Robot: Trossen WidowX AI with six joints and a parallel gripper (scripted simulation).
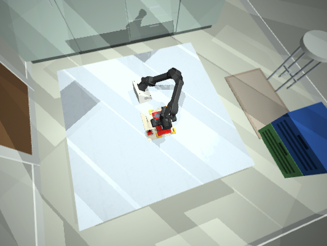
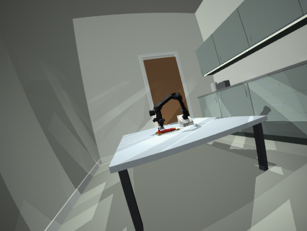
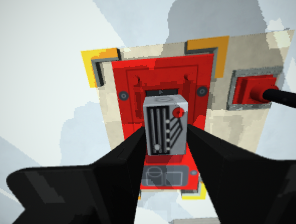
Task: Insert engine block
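Now: gripper tip 1 cm above the engine block.
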